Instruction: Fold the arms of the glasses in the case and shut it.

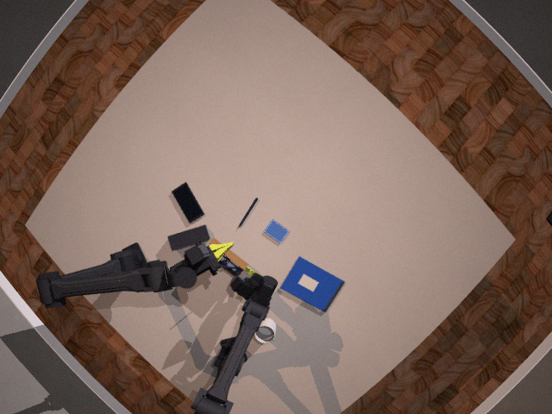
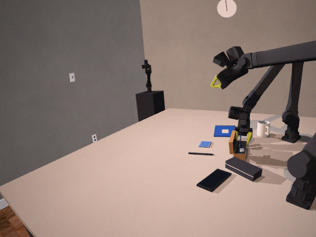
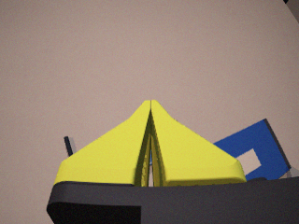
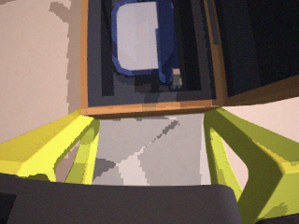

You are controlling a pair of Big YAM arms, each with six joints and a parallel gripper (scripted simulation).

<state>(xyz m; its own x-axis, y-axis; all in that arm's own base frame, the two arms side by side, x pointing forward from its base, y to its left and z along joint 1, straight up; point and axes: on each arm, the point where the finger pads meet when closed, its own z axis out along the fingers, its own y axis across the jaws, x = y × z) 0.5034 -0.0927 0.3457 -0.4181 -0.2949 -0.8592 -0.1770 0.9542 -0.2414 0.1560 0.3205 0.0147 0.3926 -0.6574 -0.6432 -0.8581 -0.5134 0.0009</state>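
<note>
Now: the glasses case 12 cm behind my left hand, 1 cm to the right of it and 30 cm below it. Also, from my left hand: white mug: 25 cm behind, 32 cm to the right, 31 cm below; black box: 18 cm behind, 16 cm to the left, 33 cm below.
</note>
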